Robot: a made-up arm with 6 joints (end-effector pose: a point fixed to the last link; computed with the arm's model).
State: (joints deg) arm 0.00 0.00 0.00 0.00 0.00 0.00
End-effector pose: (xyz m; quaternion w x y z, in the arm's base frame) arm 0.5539 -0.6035 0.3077 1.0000 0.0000 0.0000 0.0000
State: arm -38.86 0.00 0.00 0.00 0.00 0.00
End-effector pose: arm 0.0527 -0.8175 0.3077 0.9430 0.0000 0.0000 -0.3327
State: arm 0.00 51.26 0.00 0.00 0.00 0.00
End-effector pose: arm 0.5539 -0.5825 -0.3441 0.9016 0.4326 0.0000 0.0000
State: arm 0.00 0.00 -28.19 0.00 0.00 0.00
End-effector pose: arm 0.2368 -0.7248 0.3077 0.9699 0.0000 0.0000 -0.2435
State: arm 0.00 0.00 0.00 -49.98 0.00 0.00
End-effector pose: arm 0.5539 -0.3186 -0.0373 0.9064 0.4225 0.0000 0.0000
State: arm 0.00 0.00 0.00 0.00 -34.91 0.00
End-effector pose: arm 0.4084 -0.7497 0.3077 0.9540 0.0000 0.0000 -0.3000
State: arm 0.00 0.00 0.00 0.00 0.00 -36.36
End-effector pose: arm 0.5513 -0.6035 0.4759 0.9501 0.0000 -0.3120 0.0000
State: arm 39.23 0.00 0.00 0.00 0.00 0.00
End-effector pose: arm 0.8107 -0.1172 0.3077 0.9420 0.0000 0.0000 0.3357
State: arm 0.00 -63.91 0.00 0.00 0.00 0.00
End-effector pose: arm 0.5539 0.0560 0.7569 0.8485 -0.5293 0.0000 0.0000
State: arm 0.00 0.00 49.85 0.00 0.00 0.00
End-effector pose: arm 0.8480 -0.0950 0.3077 0.9069 0.0000 0.0000 0.4214
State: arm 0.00 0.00 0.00 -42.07 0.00 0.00
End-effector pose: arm 0.5539 -0.3823 -0.0014 0.9334 0.3589 0.0000 0.0000
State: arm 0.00 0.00 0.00 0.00 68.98 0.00
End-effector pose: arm 0.5058 -0.2172 0.3077 0.8242 0.0000 0.0000 0.5663
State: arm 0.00 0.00 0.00 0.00 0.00 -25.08
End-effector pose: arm 0.5636 -0.6035 0.4244 0.9761 0.0000 -0.2171 0.0000
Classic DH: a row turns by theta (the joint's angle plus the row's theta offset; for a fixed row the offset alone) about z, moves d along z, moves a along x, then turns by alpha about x. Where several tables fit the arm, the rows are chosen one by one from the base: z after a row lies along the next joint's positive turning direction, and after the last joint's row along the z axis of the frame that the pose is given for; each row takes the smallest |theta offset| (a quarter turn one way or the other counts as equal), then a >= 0, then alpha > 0; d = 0 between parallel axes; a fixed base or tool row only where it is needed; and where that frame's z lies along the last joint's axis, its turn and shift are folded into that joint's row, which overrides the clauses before.
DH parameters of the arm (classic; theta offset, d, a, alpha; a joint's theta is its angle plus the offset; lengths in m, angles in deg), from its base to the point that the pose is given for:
joint 1: 90 0.0037 0.0863 90
joint 2: 0 0.1538 -0.1191 -90
joint 3: 0 0.4371 -0.0582 -90
joint 4: 0 -0.0949 -0.3543 90
joint 5: -90 -0.053 0.0478 -90
joint 6: 0 -0.1582 0.2574 90
tool (fixed): 0 -0.0801 0 0

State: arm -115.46 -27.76 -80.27 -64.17 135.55 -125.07
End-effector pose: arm -0.0577 0.2040 0.4469 0.4321 -0.5170 -0.6694 0.3128
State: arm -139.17 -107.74 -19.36 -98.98 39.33 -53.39
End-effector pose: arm -0.1732 -0.5548 0.3113 0.6248 -0.4736 -0.2323 -0.5756
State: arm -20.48 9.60 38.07 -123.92 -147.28 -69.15
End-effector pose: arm -0.0326 -0.1459 0.0337 0.6879 -0.0813 0.6182 -0.3715
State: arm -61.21 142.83 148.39 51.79 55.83 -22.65
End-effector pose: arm -0.4439 -0.1425 -0.2898 0.0509 -0.7243 -0.6875 0.0112
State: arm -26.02 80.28 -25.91 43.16 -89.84 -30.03
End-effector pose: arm -0.5167 -0.7440 -0.4134 0.4727 -0.0639 0.2165 -0.8518
